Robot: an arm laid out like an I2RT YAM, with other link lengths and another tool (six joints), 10 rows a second.
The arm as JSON. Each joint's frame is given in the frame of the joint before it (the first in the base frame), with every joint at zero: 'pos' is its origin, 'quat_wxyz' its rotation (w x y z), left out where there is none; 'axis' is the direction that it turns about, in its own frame. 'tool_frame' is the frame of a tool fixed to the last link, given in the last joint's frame.
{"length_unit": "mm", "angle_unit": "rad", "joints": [
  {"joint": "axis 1", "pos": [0.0, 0.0, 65.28], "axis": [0.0, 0.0, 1.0]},
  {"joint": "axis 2", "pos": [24.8, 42.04, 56.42], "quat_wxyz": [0.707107, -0.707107, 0.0, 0.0], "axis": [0.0, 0.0, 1.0]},
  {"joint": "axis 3", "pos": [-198.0, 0.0, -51.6], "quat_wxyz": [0.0, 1.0, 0.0, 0.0], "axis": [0.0, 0.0, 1.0]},
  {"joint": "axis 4", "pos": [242.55, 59.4, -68.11], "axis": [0.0, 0.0, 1.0]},
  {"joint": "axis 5", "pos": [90.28, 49.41, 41.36], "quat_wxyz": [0.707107, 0.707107, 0.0, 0.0], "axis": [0.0, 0.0, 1.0]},
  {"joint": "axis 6", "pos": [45.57, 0.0, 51.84], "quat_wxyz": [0.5, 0.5, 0.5, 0.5], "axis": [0.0, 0.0, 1.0]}
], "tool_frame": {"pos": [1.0, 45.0, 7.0], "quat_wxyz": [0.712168, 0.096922, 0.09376, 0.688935]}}
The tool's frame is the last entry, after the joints.
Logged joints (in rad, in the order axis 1, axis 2, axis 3, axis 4, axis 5, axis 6), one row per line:
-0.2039, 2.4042, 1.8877, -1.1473, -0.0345, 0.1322
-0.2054, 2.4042, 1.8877, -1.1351, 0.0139, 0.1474
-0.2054, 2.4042, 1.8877, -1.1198, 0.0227, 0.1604
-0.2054, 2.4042, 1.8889, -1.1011, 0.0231, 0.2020
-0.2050, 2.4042, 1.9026, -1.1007, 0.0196, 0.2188
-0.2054, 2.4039, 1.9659, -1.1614, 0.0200, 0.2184
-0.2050, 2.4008, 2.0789, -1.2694, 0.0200, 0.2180
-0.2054, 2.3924, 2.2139, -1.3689, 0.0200, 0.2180
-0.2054, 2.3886, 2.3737, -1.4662, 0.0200, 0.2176
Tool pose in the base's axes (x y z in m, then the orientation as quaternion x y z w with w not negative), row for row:
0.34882, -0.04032, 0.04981, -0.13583, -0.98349, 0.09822, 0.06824
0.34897, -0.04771, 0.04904, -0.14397, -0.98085, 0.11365, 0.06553
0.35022, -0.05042, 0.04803, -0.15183, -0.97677, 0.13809, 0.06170
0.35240, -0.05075, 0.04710, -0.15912, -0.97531, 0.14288, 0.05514
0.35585, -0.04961, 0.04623, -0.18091, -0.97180, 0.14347, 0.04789
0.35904, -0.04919, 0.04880, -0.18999, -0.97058, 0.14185, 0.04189
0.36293, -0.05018, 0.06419, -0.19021, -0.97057, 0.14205, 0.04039
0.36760, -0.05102, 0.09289, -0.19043, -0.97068, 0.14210, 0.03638
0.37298, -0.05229, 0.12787, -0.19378, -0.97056, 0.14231, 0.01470
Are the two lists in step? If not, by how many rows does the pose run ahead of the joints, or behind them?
The pose runs 1 row behind the joints: the pose in row i belongs to the joints in row i - 1.
